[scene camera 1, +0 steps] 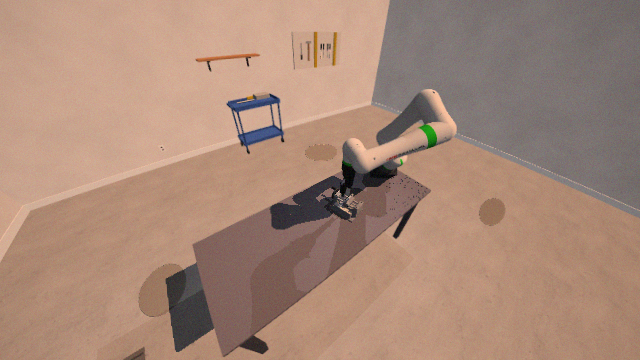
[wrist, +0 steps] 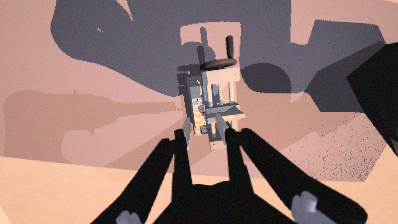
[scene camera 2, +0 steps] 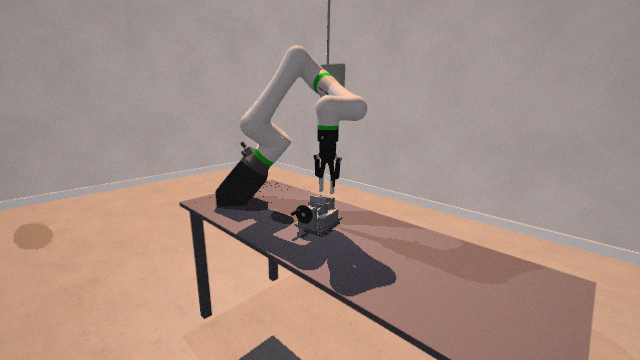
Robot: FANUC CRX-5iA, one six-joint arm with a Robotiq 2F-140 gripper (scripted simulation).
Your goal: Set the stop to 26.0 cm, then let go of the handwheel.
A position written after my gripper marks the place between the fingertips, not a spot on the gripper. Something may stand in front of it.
Note:
In view: my gripper [scene camera 2: 326, 192].
My gripper also shows in the wrist view [wrist: 203, 122].

